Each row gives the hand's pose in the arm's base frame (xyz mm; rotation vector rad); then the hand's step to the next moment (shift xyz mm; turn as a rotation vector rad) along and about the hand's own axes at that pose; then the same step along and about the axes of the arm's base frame.
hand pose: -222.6 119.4 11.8 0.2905 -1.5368 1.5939
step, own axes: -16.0 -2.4 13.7 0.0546 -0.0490 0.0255
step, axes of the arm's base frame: 5.7 -19.3 -6.6 -0.0074 -0.0074 0.0770
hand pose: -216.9 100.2 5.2 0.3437 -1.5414 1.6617
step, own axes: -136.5 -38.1 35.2 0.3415 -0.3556 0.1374
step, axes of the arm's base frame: 100.8 -87.3 -59.5 -0.0044 -0.0301 0.5109
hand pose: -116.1 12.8 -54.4 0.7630 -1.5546 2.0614
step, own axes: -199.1 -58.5 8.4 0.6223 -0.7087 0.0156
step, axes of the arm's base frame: 188.0 3.2 -88.3 -0.0069 0.1876 0.9244
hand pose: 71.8 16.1 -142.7 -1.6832 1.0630 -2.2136
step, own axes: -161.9 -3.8 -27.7 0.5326 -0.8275 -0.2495
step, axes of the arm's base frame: 33.2 99.5 -126.5 -0.1791 0.4368 0.8988
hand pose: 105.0 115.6 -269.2 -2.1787 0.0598 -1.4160
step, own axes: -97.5 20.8 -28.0 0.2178 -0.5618 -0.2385
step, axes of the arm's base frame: -62.6 1.7 -82.4 -0.2454 0.3139 0.5111
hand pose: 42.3 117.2 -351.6 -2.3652 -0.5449 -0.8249
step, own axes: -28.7 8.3 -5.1 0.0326 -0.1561 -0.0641
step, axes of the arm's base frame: -18.6 -14.8 -18.8 -0.0875 0.0834 0.1221
